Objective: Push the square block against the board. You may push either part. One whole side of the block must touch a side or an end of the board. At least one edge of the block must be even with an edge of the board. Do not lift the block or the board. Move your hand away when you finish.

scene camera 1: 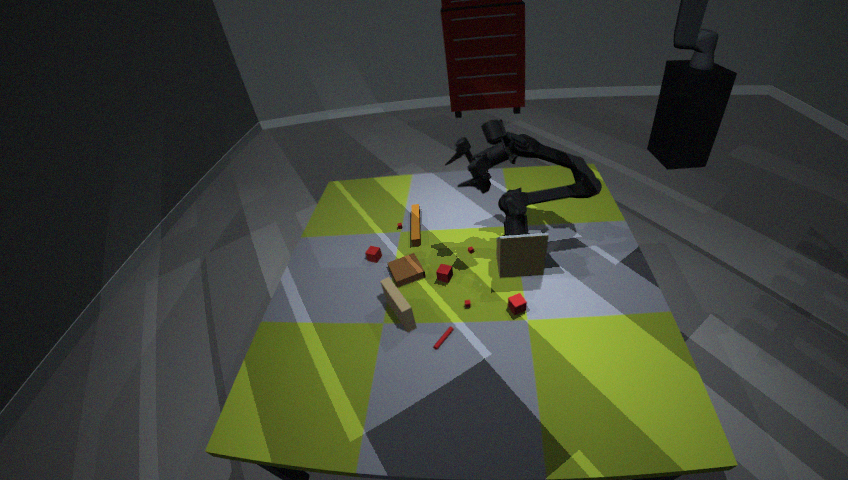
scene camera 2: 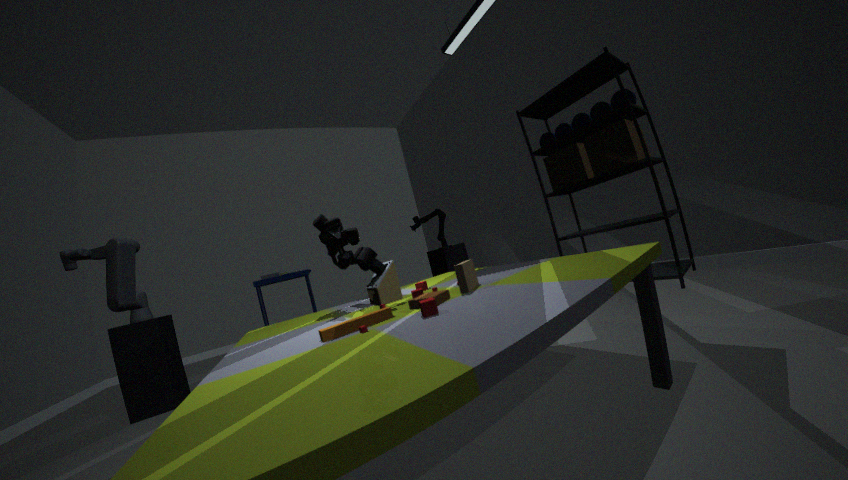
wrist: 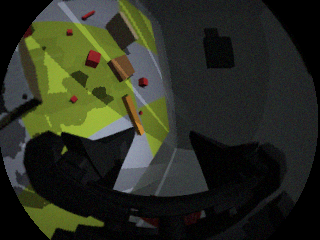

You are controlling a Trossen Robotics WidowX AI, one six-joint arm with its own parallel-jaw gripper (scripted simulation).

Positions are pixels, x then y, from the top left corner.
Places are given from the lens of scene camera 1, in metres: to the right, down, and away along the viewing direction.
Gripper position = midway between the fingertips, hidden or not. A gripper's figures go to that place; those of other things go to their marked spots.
my gripper (scene camera 1: 451, 175): 0.09, -0.21, 1.19
brown square block (scene camera 1: 405, 270): -0.06, 0.10, 1.20
